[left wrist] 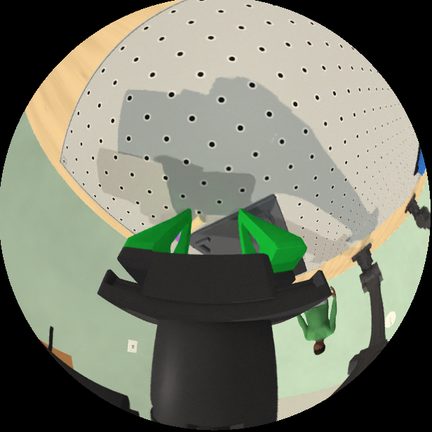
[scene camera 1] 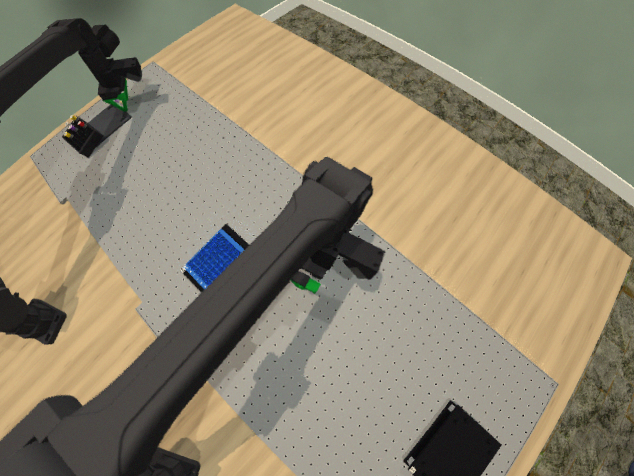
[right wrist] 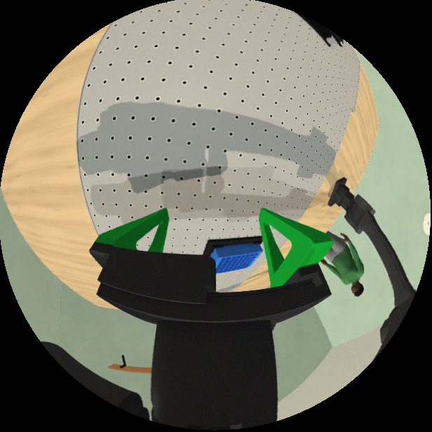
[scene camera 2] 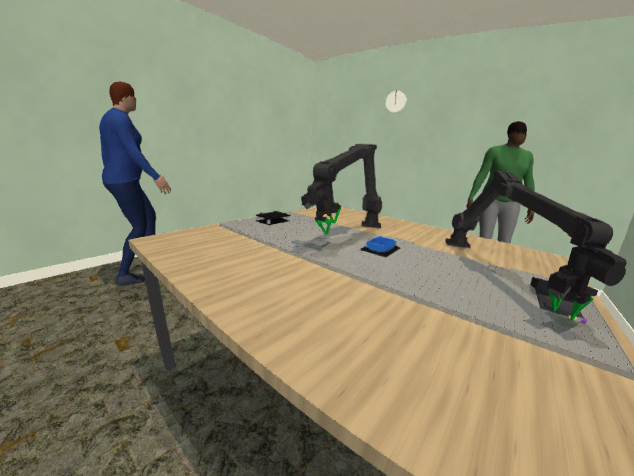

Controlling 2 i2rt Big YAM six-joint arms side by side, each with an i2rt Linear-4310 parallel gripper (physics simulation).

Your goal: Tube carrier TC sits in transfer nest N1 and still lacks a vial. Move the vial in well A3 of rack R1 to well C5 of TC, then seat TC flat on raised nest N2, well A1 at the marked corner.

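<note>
The blue carrier TC [scene camera 1: 212, 258] [scene camera 2: 381, 243] [right wrist: 235, 258] sits in the flat black nest N1 [scene camera 1: 236, 235]. The black nest N2 [scene camera 1: 455, 443] [scene camera 2: 272, 219] is at the lower right in scene camera 1. The black rack [scene camera 1: 88, 145] holds several vials with yellow, red and purple caps, beside a dark tray [scene camera 1: 108, 122] [left wrist: 225, 236]. A purple-capped vial [scene camera 2: 583, 320] [left wrist: 198, 220] lies tilted by the left gripper, partly hidden by one finger. My left gripper [scene camera 2: 563, 313] [left wrist: 214, 213] is partly open over the tray. My right gripper [scene camera 2: 326, 229] [right wrist: 213, 212] is open above the board.
The perforated grey board [scene camera 1: 194, 153] [scene camera 2: 435, 286] lies on the wooden table [scene camera 1: 327, 102] [scene camera 2: 307, 327]. The right arm [scene camera 1: 215, 292] crosses over the board and hides part of TC in scene camera 1. Two people [scene camera 2: 122, 148] [scene camera 2: 506, 169] stand behind the table.
</note>
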